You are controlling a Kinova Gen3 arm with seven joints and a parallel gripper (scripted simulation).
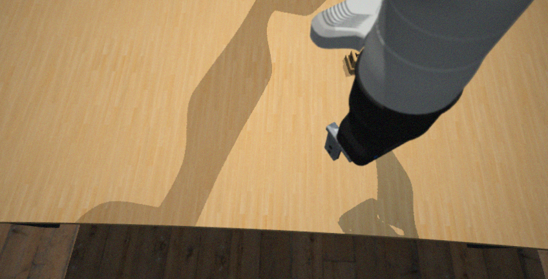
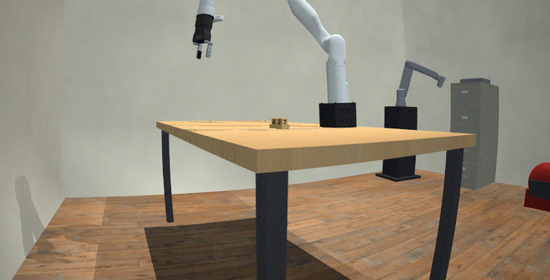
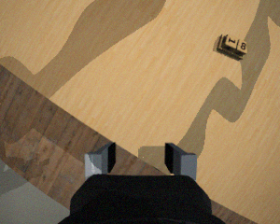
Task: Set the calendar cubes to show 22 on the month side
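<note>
The wooden number cube lies 330 mm behind my hand, 280 mm below it and 70 mm to the left of it. Round my hand: wooden calendar tray 320 mm behind, 300 mm below, 50 mm to the left.
</note>
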